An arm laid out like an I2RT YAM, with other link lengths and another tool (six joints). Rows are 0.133 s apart.
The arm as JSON. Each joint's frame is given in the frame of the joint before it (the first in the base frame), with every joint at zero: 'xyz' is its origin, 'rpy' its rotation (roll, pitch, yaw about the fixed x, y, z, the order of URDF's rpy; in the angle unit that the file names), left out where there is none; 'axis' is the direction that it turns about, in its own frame. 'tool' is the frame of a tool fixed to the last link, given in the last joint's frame.
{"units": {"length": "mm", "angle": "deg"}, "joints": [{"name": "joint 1", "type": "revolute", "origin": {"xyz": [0.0, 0.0, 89.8]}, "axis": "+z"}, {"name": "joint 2", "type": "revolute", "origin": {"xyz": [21.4, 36.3, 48.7]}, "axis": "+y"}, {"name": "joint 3", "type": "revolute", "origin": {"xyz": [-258.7, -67.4, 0.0]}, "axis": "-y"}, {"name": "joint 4", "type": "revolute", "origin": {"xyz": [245.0, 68.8, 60.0]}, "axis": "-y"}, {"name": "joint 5", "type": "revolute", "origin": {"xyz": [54.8, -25.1, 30.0]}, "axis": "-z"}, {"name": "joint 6", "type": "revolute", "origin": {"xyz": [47.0, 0.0, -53.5]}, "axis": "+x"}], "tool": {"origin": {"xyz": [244.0, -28.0, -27.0], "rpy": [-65.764, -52.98, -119.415]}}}
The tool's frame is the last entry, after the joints.
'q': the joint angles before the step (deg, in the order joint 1, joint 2, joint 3, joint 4, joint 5, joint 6). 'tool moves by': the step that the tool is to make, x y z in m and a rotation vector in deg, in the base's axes. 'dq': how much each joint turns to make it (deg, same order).
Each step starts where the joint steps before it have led.
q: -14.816 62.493 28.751 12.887 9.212 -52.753
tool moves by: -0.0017 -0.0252 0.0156 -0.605 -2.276 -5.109
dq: -0.413 2.117 1.875 2.275 4.415 1.631
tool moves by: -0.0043 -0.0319 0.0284 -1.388 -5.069 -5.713
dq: -1.750 1.668 1.086 5.509 3.782 1.230
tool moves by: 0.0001 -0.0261 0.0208 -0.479 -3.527 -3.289
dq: -2.882 2.368 2.239 3.395 0.258 0.767
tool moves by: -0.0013 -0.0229 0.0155 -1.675 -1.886 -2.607
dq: -2.448 2.467 1.638 3.463 0.300 -0.889
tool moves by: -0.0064 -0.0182 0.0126 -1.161 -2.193 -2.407
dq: -2.059 1.176 0.406 3.294 0.369 -0.163
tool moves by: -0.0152 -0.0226 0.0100 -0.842 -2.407 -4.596
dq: -1.521 1.556 0.290 3.626 3.047 0.520
